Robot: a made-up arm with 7 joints.
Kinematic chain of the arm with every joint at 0, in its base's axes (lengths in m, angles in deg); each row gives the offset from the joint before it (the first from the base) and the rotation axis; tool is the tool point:
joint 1: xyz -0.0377 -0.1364 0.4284 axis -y
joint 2: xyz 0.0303 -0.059 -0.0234 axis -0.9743 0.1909 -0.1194
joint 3: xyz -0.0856 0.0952 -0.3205 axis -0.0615 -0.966 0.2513
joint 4: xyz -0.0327 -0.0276 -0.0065 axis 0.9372 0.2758 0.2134
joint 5: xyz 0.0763 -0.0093 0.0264 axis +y
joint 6: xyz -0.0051 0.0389 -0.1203 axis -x
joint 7: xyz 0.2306 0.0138 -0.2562 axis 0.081 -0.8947 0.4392
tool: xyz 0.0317 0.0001 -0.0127
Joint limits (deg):
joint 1: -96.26..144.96
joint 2: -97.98..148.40
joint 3: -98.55..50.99
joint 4: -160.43..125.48
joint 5: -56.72..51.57
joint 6: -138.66..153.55
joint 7: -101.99..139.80
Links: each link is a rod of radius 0.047 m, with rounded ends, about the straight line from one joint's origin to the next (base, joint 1, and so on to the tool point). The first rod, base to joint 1, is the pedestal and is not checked.
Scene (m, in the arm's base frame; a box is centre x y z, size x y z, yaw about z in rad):
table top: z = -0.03
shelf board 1: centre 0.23 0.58 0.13 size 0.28 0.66 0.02 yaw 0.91
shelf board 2: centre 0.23 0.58 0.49 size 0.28 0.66 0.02 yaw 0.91
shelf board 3: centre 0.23 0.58 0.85 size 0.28 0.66 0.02 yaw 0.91
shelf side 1: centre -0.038 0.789 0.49 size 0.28 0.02 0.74 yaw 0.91
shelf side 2: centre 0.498 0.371 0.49 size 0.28 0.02 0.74 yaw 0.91
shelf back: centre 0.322 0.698 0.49 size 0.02 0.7 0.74 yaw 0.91
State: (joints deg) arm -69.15 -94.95 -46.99 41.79 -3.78 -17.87 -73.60
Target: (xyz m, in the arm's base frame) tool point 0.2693 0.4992 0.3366
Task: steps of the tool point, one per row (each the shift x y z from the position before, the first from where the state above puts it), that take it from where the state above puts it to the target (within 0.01 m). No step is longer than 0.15 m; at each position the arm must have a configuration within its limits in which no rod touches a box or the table.
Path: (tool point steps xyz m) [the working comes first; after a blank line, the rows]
Joints at the target: -86.31 -88.77 -38.06 36.08 -26.76 -16.27 -70.66
Straight joint move there: touches shelf board 2.

1: -0.0588 -0.0435 0.0272
2: -0.0472 -0.0636 -0.0016
3: -0.0376 -0.0777 -0.0256
4: 0.0209 0.0730 -0.1150
5: -0.0118 0.0299 -0.1247
6: -0.0370 -0.0138 -0.1095
7: 0.0473 0.0771 -0.0093
8: 0.0450 0.0600 0.0010
9: 0.0424 0.0361 0.0083

